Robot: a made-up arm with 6 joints. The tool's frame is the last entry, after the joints. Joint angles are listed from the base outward.
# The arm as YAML. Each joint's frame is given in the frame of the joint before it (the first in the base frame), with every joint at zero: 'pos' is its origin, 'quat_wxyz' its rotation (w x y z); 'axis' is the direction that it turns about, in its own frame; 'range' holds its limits. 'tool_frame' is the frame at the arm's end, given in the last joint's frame.
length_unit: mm
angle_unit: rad
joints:
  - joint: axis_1
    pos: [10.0, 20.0, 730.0]
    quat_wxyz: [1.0, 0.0, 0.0, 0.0]
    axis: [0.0, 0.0, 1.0]
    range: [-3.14, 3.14]
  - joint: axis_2
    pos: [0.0, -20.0, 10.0]
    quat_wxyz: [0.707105, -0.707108, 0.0, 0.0]
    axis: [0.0, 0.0, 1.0]
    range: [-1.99, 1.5]
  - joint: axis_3
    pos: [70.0, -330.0, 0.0]
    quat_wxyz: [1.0, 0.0, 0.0, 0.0]
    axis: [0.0, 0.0, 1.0]
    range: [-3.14, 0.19]
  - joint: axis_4
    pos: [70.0, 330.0, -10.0]
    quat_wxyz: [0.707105, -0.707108, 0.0, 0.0]
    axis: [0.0, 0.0, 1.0]
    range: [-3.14, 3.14]
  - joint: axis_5
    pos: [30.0, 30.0, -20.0]
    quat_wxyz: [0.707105, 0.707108, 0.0, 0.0]
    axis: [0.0, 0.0, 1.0]
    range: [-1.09, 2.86]
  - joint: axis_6
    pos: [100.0, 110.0, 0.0]
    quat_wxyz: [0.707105, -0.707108, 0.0, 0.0]
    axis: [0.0, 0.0, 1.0]
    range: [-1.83, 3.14]
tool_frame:
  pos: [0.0, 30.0, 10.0]
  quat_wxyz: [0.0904, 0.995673, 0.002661, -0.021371]
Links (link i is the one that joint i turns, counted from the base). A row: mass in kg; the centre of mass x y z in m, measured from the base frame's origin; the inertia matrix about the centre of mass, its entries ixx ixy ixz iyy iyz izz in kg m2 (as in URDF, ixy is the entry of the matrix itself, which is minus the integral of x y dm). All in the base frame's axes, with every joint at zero. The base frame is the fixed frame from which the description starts. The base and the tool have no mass.
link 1: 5.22; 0.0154 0.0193 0.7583; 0.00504 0 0 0.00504 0 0.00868
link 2: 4.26; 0.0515 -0.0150 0.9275; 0.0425 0 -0.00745 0.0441 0 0.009
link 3: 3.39; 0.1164 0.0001 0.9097; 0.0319 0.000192 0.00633 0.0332 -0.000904 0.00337
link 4: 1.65; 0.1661 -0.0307 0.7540; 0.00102 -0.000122 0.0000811 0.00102 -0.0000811 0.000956
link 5: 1.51; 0.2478 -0.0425 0.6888; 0.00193 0 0.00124 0.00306 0 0.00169
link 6: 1.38; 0.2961 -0.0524 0.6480; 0.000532 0 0 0.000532 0 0.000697
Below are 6 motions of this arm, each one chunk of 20 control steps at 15 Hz.
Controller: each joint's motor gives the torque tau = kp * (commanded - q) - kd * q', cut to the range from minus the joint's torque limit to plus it. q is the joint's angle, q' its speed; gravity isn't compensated. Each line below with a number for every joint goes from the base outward.
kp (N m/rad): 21 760 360 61 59 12
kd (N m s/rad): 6.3 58 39 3.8 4.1 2.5
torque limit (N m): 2.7 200 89 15 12 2.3
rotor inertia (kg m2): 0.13 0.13 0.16 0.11 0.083 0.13
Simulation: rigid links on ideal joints. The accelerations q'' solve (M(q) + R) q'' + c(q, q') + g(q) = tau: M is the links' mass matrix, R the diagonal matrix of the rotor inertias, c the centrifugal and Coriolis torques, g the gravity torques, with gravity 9.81 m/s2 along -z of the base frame. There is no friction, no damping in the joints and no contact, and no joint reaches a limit. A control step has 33 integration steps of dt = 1/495 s. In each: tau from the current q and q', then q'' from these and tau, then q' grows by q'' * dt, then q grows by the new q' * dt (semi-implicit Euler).
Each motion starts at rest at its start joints. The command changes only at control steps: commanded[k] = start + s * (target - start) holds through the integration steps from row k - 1 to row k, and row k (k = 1, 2, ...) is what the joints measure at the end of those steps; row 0 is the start. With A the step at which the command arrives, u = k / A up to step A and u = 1 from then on. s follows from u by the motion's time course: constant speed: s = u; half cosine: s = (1 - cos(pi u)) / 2; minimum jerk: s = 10 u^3 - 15 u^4 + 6 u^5; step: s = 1 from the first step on.
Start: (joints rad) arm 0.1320 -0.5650 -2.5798 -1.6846 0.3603 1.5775
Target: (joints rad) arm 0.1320 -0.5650 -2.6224 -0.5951 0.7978 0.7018
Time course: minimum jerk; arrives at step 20
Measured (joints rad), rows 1 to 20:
1: 0.1328 -0.5719 -2.5815 -1.6884 0.3507 1.5787
2: 0.1318 -0.5817 -2.5881 -1.6822 0.3442 1.5791
3: 0.1299 -0.5889 -2.5948 -1.6632 0.3471 1.5760
4: 0.1282 -0.5923 -2.5995 -1.6331 0.3575 1.5674
5: 0.1267 -0.5928 -2.6024 -1.5906 0.3745 1.5514
6: 0.1250 -0.5919 -2.6043 -1.5337 0.3979 1.5264
7: 0.1234 -0.5910 -2.6064 -1.4622 0.4275 1.4914
8: 0.1220 -0.5907 -2.6094 -1.3777 0.4623 1.4464
9: 0.1212 -0.5911 -2.6133 -1.2833 0.5013 1.3918
10: 0.1213 -0.5919 -2.6179 -1.1830 0.5427 1.3289
11: 0.1223 -0.5928 -2.6228 -1.0810 0.5851 1.2599
12: 0.1242 -0.5935 -2.6276 -0.9815 0.6268 1.1870
13: 0.1268 -0.5939 -2.6319 -0.8884 0.6663 1.1130
14: 0.1299 -0.5939 -2.6355 -0.8051 0.7020 1.0407
15: 0.1331 -0.5936 -2.6383 -0.7345 0.7328 0.9727
16: 0.1363 -0.5931 -2.6404 -0.6784 0.7577 0.9113
17: 0.1390 -0.5926 -2.6419 -0.6377 0.7761 0.8584
18: 0.1411 -0.5922 -2.6428 -0.6120 0.7882 0.8153
19: 0.1424 -0.5920 -2.6434 -0.5992 0.7945 0.7823
20: 0.1428 -0.5919 -2.6438 -0.5954 0.7966 0.7588

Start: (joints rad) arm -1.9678 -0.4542 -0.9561 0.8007 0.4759 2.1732
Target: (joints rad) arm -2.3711 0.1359 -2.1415 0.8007 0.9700 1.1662
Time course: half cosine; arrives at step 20
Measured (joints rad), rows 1 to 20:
1: -1.9707 -0.4463 -0.9387 0.8124 0.4895 2.1715
2: -1.9752 -0.4288 -0.9272 0.8327 0.5170 2.1647
3: -1.9783 -0.4095 -0.9359 0.8413 0.5394 2.1516
4: -1.9822 -0.3879 -0.9649 0.8402 0.5577 2.1316
5: -1.9884 -0.3615 -1.0103 0.8365 0.5779 2.1038
6: -1.9977 -0.3295 -1.0685 0.8338 0.6029 2.0676
7: -2.0098 -0.2922 -1.1370 0.8322 0.6327 2.0229
8: -2.0245 -0.2505 -1.2139 0.8309 0.6664 1.9703
9: -2.0414 -0.2056 -1.2973 0.8297 0.7026 1.9106
10: -2.0602 -0.1587 -1.3854 0.8283 0.7404 1.8451
11: -2.0809 -0.1110 -1.4759 0.8270 0.7787 1.7753
12: -2.1031 -0.0637 -1.5666 0.8256 0.8167 1.7030
13: -2.1266 -0.0181 -1.6554 0.8244 0.8534 1.6298
14: -2.1512 0.0249 -1.7400 0.8232 0.8879 1.5576
15: -2.1765 0.0641 -1.8185 0.8220 0.9195 1.4881
16: -2.2023 0.0986 -1.8888 0.8210 0.9472 1.4230
17: -2.2279 0.1276 -1.9493 0.8200 0.9703 1.3640
18: -2.2530 0.1502 -1.9985 0.8192 0.9883 1.3125
19: -2.2770 0.1661 -2.0352 0.8185 1.0006 1.2697
20: -2.2992 0.1747 -2.0584 0.8180 1.0070 1.2367

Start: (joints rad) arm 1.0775 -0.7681 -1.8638 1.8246 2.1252 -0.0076
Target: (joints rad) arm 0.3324 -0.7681 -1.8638 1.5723 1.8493 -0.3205
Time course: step
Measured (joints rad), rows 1 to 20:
1: 1.0687 -0.7809 -1.8584 1.6850 2.0186 -0.0433
2: 1.0184 -0.7832 -1.8523 1.5659 1.9247 -0.1104
3: 0.9221 -0.7804 -1.8459 1.5401 1.8950 -0.1713
4: 0.8029 -0.7800 -1.8428 1.5466 1.8928 -0.2169
5: 0.6968 -0.7816 -1.8424 1.5528 1.8956 -0.2484
6: 0.6116 -0.7830 -1.8428 1.5550 1.8975 -0.2691
7: 0.5452 -0.7835 -1.8431 1.5552 1.8980 -0.2824
8: 0.4941 -0.7833 -1.8430 1.5550 1.8980 -0.2906
9: 0.4551 -0.7829 -1.8427 1.5547 1.8978 -0.2956
10: 0.4254 -0.7825 -1.8425 1.5545 1.8976 -0.2987
11: 0.4029 -0.7823 -1.8423 1.5545 1.8976 -0.3005
12: 0.3859 -0.7823 -1.8422 1.5546 1.8976 -0.3016
13: 0.3729 -0.7823 -1.8422 1.5547 1.8976 -0.3022
14: 0.3631 -0.7823 -1.8423 1.5548 1.8977 -0.3026
15: 0.3557 -0.7823 -1.8423 1.5548 1.8977 -0.3029
16: 0.3501 -0.7823 -1.8423 1.5549 1.8977 -0.3031
17: 0.3458 -0.7823 -1.8423 1.5549 1.8977 -0.3032
18: 0.3426 -0.7823 -1.8423 1.5549 1.8977 -0.3032
19: 0.3401 -0.7823 -1.8423 1.5549 1.8978 -0.3033
20: 0.3382 -0.7823 -1.8423 1.5549 1.8978 -0.3033

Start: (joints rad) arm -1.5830 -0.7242 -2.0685 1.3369 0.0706 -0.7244
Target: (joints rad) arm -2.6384 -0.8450 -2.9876 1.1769 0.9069 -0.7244
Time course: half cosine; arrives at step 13
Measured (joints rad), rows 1 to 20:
1: -1.5810 -0.7315 -2.0669 1.3507 0.0614 -0.7232
2: -1.5804 -0.7383 -2.0836 1.3600 0.0692 -0.7205
3: -1.5866 -0.7447 -2.1212 1.3549 0.1103 -0.7176
4: -1.6005 -0.7534 -2.1806 1.3401 0.1779 -0.7154
5: -1.6218 -0.7661 -2.2605 1.3184 0.2630 -0.7142
6: -1.6489 -0.7830 -2.3576 1.2913 0.3587 -0.7142
7: -1.6811 -0.8034 -2.4666 1.2614 0.4592 -0.7156
8: -1.7180 -0.8260 -2.5813 1.2320 0.5587 -0.7182
9: -1.7596 -0.8491 -2.6948 1.2056 0.6516 -0.7218
10: -1.8058 -0.8707 -2.7999 1.1841 0.7329 -0.7260
11: -1.8569 -0.8891 -2.8903 1.1685 0.7984 -0.7304
12: -1.9135 -0.9029 -2.9604 1.1587 0.8446 -0.7347
13: -1.9765 -0.9113 -3.0062 1.1544 0.8688 -0.7384
14: -2.0461 -0.9138 -3.0301 1.1543 0.8769 -0.7413
15: -2.1222 -0.9115 -3.0402 1.1562 0.8799 -0.7428
16: -2.2044 -0.9074 -3.0430 1.1585 0.8831 -0.7431
17: -2.2896 -0.9041 -3.0429 1.1607 0.8875 -0.7428
18: -2.3736 -0.9022 -3.0425 1.1622 0.8918 -0.7424
19: -2.4531 -0.9015 -3.0423 1.1630 0.8948 -0.7421
20: -2.5269 -0.9014 -3.0423 1.1632 0.8960 -0.7420

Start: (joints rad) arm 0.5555 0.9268 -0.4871 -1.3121 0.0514 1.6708
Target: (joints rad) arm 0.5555 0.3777 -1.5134 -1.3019 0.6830 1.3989
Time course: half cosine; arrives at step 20
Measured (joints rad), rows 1 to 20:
1: 0.5563 0.9444 -0.4951 -1.3031 0.0634 1.6692
2: 0.5577 0.9505 -0.5052 -1.2965 0.0865 1.6662
3: 0.5587 0.9427 -0.5241 -1.2971 0.1061 1.6621
4: 0.5599 0.9260 -0.5533 -1.2991 0.1274 1.6565
5: 0.5613 0.9030 -0.5922 -1.3004 0.1549 1.6487
6: 0.5626 0.8751 -0.6400 -1.3018 0.1891 1.6387
7: 0.5637 0.8431 -0.6955 -1.3035 0.2286 1.6266
8: 0.5644 0.8076 -0.7575 -1.3054 0.2719 1.6123
9: 0.5647 0.7695 -0.8247 -1.3074 0.3177 1.5962
10: 0.5647 0.7295 -0.8954 -1.3093 0.3650 1.5787
11: 0.5644 0.6887 -0.9682 -1.3108 0.4126 1.5600
12: 0.5638 0.6479 -1.0412 -1.3120 0.4594 1.5407
13: 0.5629 0.6081 -1.1127 -1.3127 0.5043 1.5212
14: 0.5618 0.5701 -1.1812 -1.3130 0.5464 1.5021
15: 0.5604 0.5350 -1.2448 -1.3129 0.5847 1.4838
16: 0.5588 0.5036 -1.3021 -1.3125 0.6183 1.4668
17: 0.5570 0.4769 -1.3515 -1.3119 0.6464 1.4514
18: 0.5550 0.4556 -1.3918 -1.3112 0.6684 1.4382
19: 0.5527 0.4405 -1.4218 -1.3106 0.6835 1.4273
20: 0.5503 0.4319 -1.4406 -1.3102 0.6913 1.4190

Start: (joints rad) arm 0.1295 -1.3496 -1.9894 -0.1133 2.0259 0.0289
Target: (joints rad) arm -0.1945 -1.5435 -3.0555 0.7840 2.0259 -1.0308
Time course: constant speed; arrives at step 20
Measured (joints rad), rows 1 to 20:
1: 0.1329 -1.3679 -2.0093 -0.0842 2.0531 0.0225
2: 0.1367 -1.3963 -2.0561 -0.0444 2.0760 0.0056
3: 0.1375 -1.4204 -2.1126 -0.0059 2.0785 -0.0216
4: 0.1350 -1.4377 -2.1702 0.0348 2.0736 -0.0575
5: 0.1297 -1.4504 -2.2265 0.0788 2.0689 -0.1000
6: 0.1220 -1.4611 -2.2819 0.1245 2.0654 -0.1469
7: 0.1123 -1.4714 -2.3371 0.1703 2.0623 -0.1969
8: 0.1008 -1.4820 -2.3924 0.2159 2.0590 -0.2488
9: 0.0878 -1.4930 -2.4481 0.2615 2.0553 -0.3019
10: 0.0735 -1.5042 -2.5039 0.3072 2.0514 -0.3559
11: 0.0580 -1.5153 -2.5597 0.3533 2.0474 -0.4103
12: 0.0416 -1.5263 -2.6153 0.3996 2.0434 -0.4652
13: 0.0243 -1.5372 -2.6707 0.4463 2.0394 -0.5202
14: 0.0063 -1.5479 -2.7259 0.4931 2.0354 -0.5754
15: -0.0122 -1.5585 -2.7808 0.5401 2.0315 -0.6307
16: -0.0312 -1.5689 -2.8355 0.5872 2.0277 -0.6859
17: -0.0507 -1.5793 -2.8899 0.6344 2.0239 -0.7411
18: -0.0704 -1.5895 -2.9441 0.6816 2.0203 -0.7961
19: -0.0904 -1.5996 -2.9981 0.7288 2.0169 -0.8509
20: -0.1105 -1.6095 -3.0518 0.7760 2.0135 -0.9056

